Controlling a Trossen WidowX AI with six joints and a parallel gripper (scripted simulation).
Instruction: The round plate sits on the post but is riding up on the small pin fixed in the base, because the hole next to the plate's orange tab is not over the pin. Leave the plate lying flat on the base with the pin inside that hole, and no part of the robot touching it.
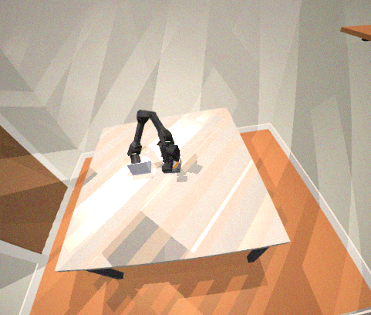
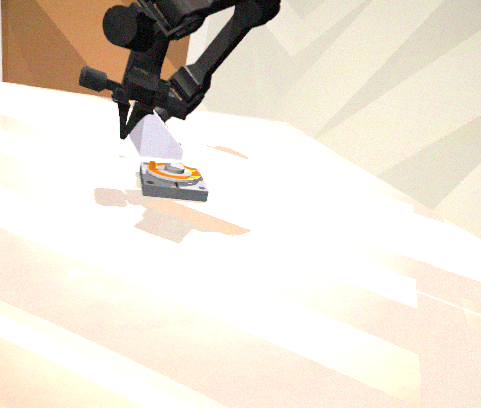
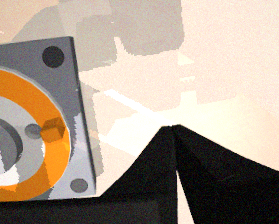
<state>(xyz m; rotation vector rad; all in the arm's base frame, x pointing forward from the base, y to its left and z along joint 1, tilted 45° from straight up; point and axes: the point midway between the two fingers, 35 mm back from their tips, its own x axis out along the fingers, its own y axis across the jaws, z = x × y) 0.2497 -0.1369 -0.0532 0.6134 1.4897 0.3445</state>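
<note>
Right now my gripper tip is 9 cm to the right of the round plate and 5 cm above it. From my gripper tip the other things lie so: grey square base 11 cm to the left, 6 cm below, 1 cm ahead.
</note>
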